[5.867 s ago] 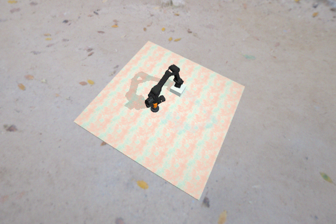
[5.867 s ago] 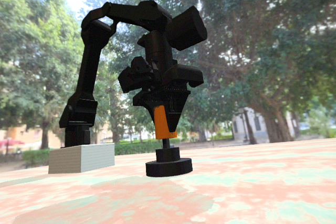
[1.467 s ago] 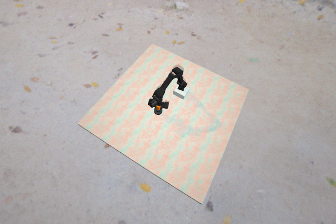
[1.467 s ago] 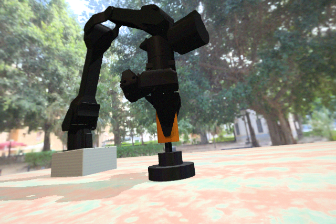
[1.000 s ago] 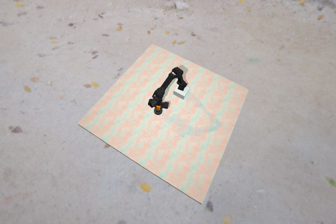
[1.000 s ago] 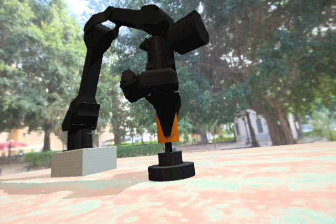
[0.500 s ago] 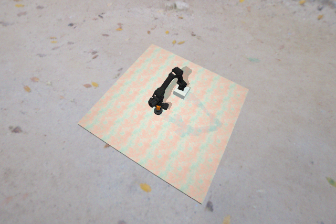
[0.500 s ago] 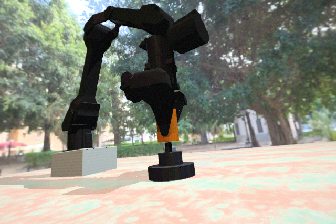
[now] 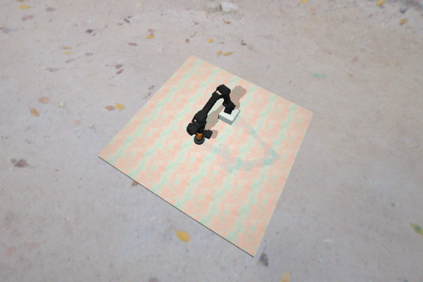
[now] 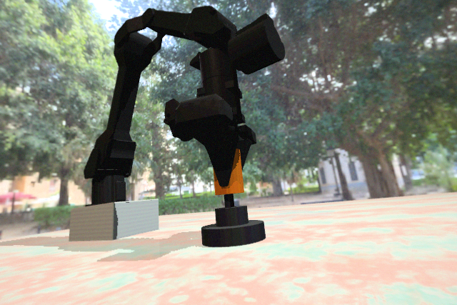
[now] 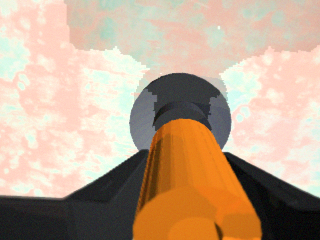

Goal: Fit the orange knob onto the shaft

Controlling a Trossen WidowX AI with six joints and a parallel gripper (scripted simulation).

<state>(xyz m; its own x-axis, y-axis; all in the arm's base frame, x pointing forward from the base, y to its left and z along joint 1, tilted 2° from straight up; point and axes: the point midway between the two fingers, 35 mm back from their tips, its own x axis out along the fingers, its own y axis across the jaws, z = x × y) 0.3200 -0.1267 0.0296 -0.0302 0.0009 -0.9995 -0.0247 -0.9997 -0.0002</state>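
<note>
Now: gripper tip 2 cm below the orange knob. From my gripper tip the other things lie so: round pedestal: 4 cm below.
</note>
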